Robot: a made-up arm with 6 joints. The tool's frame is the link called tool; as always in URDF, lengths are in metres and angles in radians.
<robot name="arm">
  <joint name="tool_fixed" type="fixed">
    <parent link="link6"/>
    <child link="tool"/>
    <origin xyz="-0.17 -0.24 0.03" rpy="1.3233 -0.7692 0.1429"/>
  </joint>
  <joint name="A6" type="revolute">
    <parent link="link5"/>
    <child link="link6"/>
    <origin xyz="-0.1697 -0.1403 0.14" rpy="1.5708 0 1.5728"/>
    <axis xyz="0 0 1"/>
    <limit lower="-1.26" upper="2.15" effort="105" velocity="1.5"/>
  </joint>
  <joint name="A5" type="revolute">
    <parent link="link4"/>
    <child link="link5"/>
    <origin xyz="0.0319 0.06 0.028" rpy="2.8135 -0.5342 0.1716"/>
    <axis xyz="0 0 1"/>
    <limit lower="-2.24" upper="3.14" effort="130" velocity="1.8"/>
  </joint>
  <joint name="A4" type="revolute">
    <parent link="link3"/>
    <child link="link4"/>
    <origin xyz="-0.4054 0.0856 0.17" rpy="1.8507 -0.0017 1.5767"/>
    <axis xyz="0 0 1"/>
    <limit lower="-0.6" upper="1.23" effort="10" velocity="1.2"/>
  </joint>
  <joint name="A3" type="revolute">
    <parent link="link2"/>
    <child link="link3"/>
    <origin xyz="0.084 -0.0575 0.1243" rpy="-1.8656 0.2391 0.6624"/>
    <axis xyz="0 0 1"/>
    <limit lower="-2.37" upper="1.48" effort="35" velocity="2.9"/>
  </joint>
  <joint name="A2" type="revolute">
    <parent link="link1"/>
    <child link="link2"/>
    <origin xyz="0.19 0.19 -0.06" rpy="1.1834 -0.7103 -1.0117"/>
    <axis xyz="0 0 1"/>
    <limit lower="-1.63" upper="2.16" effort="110" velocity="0.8"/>
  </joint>
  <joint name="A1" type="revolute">
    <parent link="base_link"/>
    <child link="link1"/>
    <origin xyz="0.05 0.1 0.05"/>
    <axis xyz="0 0 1"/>
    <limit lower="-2.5" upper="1.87" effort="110" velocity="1.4"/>
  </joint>
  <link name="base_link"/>
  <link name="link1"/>
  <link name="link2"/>
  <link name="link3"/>
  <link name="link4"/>
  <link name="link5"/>
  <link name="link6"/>
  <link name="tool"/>
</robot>
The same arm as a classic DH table. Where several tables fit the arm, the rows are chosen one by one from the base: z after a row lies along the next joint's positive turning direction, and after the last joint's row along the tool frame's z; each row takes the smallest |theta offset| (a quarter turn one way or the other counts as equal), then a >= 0, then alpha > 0; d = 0 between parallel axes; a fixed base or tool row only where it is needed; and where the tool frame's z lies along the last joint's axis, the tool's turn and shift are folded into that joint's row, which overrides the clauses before.
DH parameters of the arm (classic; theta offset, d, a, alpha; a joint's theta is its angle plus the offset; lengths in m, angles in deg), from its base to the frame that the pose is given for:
base (fixed): 63.43 0 0.1118 0
A1: 43.7 0.061 0.1256 -73.36
A2: 84.95 -0.1528 -0.0238 106.4
A3: -75.34 -0.0495 0.0882 106.03
A4: 66.17 -0.3865 0.0678 144.57
A5: -28.46 0.1483 0.14 -90
A6: -1.78 -0.1838 0.1625 -79.86
tool (fixed): -135.04 0.2491 0 0
Joint limits (deg, base to tool): -143.24..107.14 -93.39..123.76 -135.79..84.8 -34.38..70.47 -128.34..179.91 -72.19..123.19

